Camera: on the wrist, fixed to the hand. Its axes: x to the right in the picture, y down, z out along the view.
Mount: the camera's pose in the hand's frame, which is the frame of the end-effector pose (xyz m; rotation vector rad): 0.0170 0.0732 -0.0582 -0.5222 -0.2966 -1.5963
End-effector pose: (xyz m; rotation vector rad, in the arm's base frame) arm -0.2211 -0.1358 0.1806 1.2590 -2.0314 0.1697
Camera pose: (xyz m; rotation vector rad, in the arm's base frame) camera -0.2558 -0.0838 0.2522 2.1367 -0.6317 -1.2225
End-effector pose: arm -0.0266 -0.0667 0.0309 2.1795 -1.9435 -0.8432
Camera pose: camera -0.0641 -0.1122 0.1055 -2.6114 -0.4242 1.3736
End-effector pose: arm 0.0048 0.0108 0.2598 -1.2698 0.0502 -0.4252
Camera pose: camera 0.0254 -0.0312 0.1771 -1.6661 -1.2472 -1.6377
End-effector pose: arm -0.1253 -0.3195 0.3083 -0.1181 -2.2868 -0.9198
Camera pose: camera -0.0839 -0.3049 0.3926 -1.3303 1.6310 1.8911
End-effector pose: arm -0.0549 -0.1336 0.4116 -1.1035 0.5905 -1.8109
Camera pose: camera -0.0759 -0.1865 0.3354 1.7684 0.1277 1.8352
